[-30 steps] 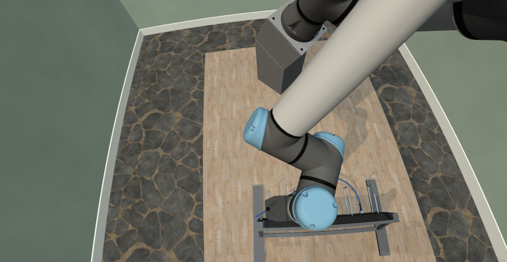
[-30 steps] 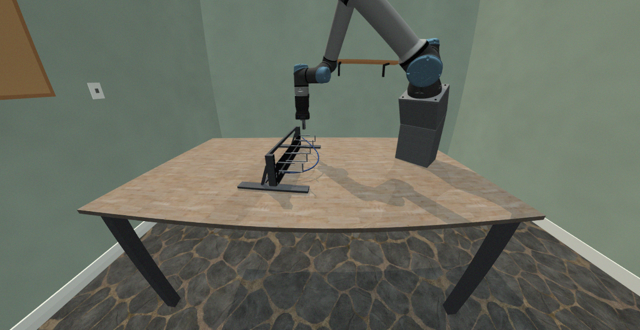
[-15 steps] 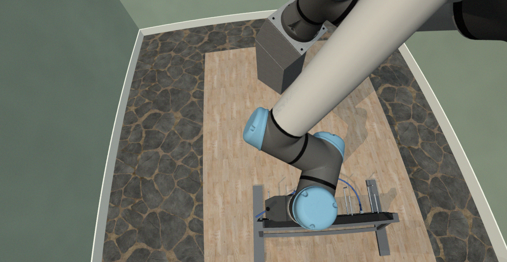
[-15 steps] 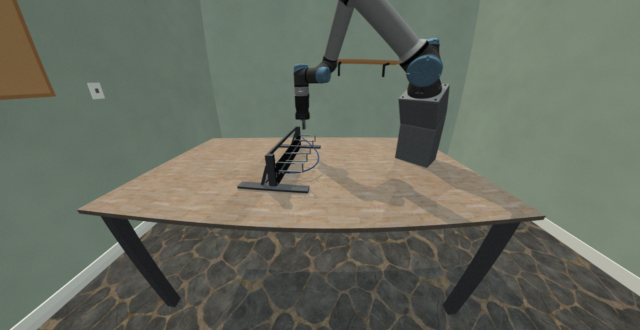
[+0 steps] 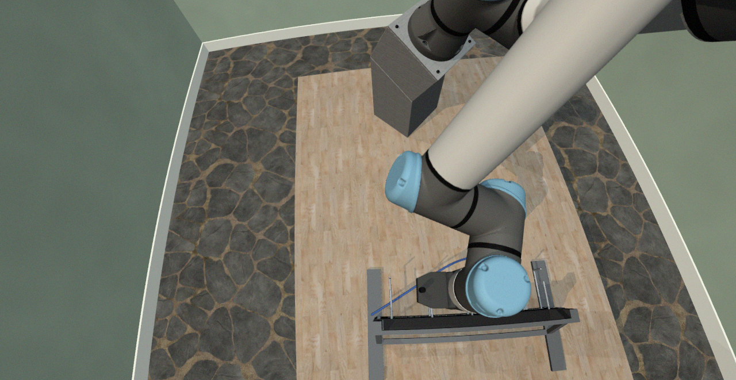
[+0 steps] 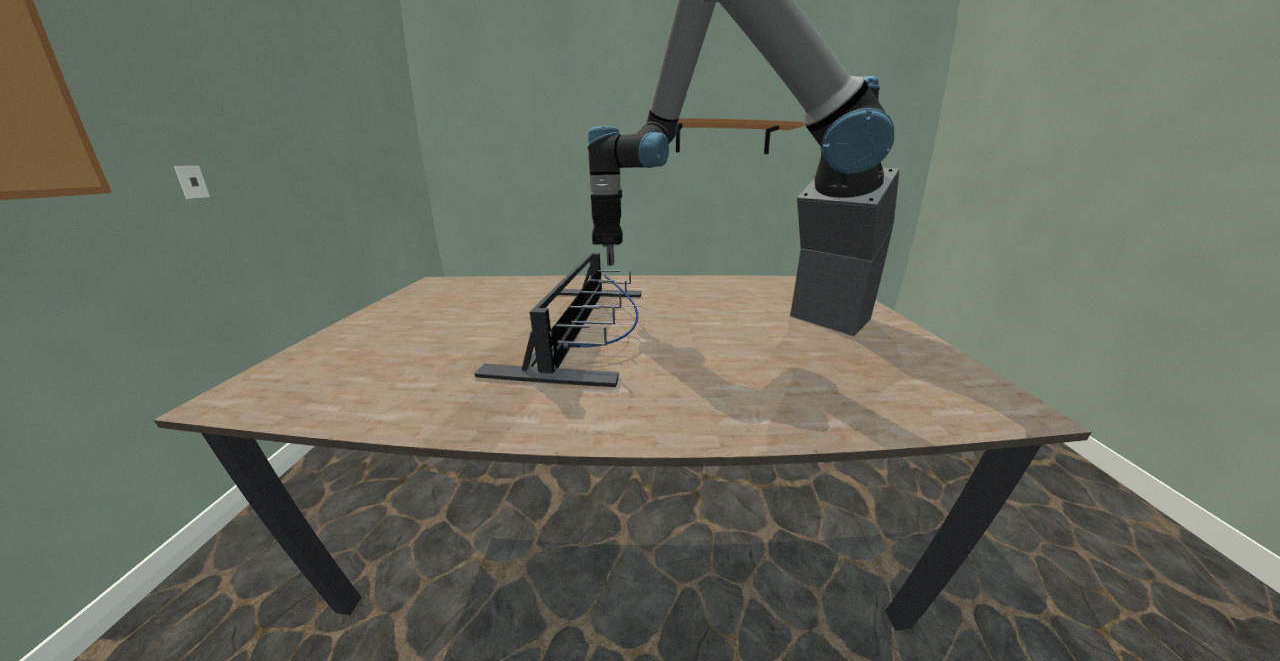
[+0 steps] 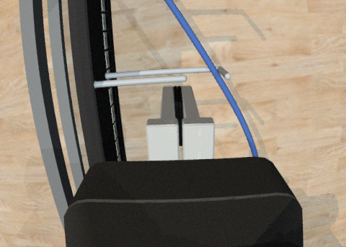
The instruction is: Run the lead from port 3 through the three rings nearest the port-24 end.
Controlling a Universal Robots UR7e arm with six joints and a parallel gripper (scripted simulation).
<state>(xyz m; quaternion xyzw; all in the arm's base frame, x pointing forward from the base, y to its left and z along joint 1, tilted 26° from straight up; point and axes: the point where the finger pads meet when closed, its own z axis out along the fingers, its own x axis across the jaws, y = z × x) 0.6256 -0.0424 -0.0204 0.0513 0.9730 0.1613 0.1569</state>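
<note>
My gripper is now 8 cm short of the black patch panel rack, 9 cm to the right of it and 9 cm above it.
</note>
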